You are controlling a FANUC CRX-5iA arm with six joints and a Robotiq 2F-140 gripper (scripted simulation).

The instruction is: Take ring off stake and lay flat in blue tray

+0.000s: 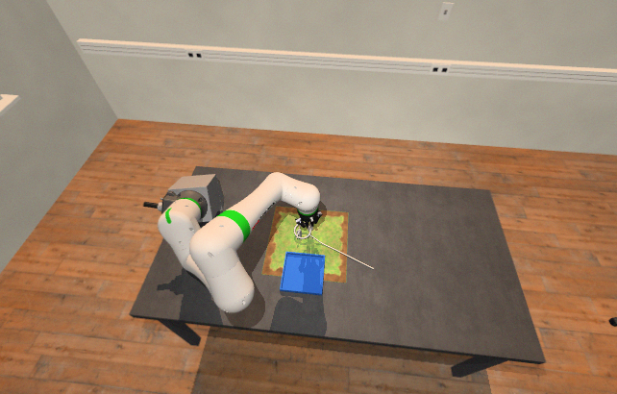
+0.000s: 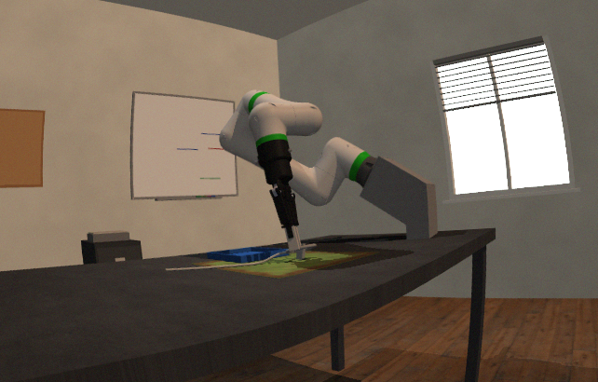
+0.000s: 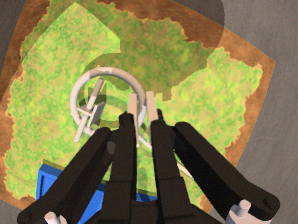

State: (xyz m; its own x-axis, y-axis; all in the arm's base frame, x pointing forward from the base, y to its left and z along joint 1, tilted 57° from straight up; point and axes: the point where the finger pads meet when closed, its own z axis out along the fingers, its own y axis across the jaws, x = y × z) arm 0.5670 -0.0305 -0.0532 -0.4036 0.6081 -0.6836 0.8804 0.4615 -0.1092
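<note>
Right now the blue tray is 20 mm behind my hand, 220 mm to the right of it and 60 mm below it. The rest, counted from my hand: ring: 40 mm behind, 10 mm to the right, 30 mm below; then grey stake: 50 mm behind, 20 mm to the right, 40 mm below.
</note>
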